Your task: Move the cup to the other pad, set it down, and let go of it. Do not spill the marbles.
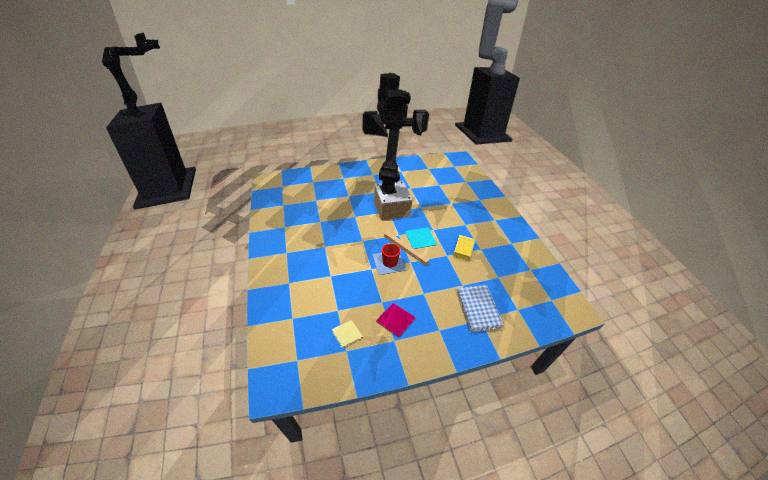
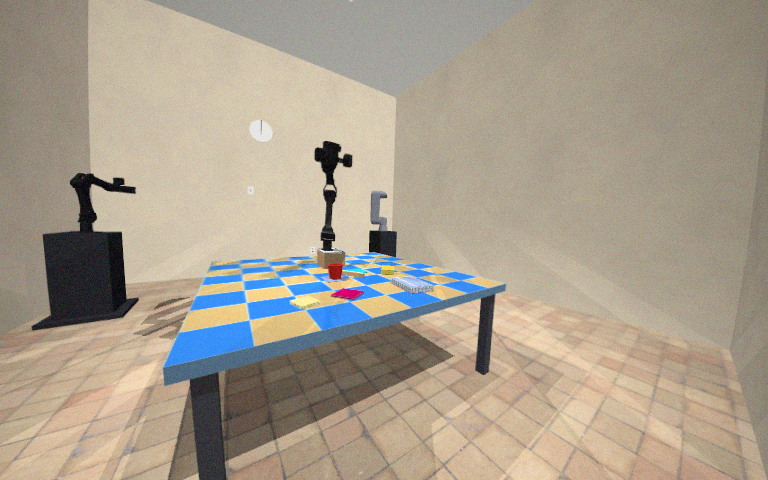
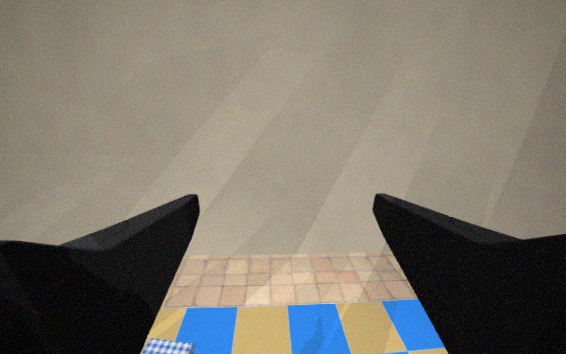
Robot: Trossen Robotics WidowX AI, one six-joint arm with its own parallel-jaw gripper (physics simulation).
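Where they show: gripper, fingertip midpoint: (image 1: 404,134) (image 2: 340,153) (image 3: 287,202); arm's base at its link origin: (image 1: 387,189) (image 2: 327,249).
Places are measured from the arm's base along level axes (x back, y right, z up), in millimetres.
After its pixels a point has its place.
Note:
The red cup (image 1: 390,255) @(x -319, y 89, z -88 mm) (image 2: 335,271) @(x -372, y 111, z -61 mm) stands upright on a grey-blue pad (image 1: 400,267) @(x -379, y 66, z -103 mm) (image 2: 327,278) @(x -329, y 135, z -103 mm), in front of the arm's base. The marbles cannot be made out inside it. A flat cyan square (image 1: 420,238) @(x -246, y -74, z -103 mm) (image 2: 359,271) @(x -256, y -98, z -106 mm) lies behind and to the right of the cup, and a flat magenta square (image 1: 395,319) @(x -605, y 165, z -98 mm) (image 2: 347,293) @(x -609, y 168, z -98 mm) lies nearer the front edge; I cannot tell for certain which is the other pad. My gripper (image 1: 396,122) @(x -431, y 122, z 500 mm) (image 2: 334,157) @(x -431, y 122, z 500 mm) (image 3: 287,202) @(x -431, y 122, z 500 mm) is open and empty, high above the table and well away from the cup.
A wooden stick (image 1: 406,249) @(x -305, y 14, z -88 mm) (image 2: 353,274) @(x -345, y -7, z -95 mm) lies between cup and cyan square. A yellow block (image 1: 464,247) @(x -371, y -222, z -76 mm) (image 2: 387,270) @(x -402, y -196, z -82 mm) and a checked cloth (image 1: 480,308) @(x -662, y -140, z -81 mm) (image 2: 411,284) @(x -691, y -107, z -81 mm) (image 3: 168,346) @(x -723, y -131, z -81 mm) are at right. A pale yellow square (image 1: 347,333) @(x -613, y 339, z -96 mm) (image 2: 305,302) @(x -628, y 343, z -96 mm) lies front left.

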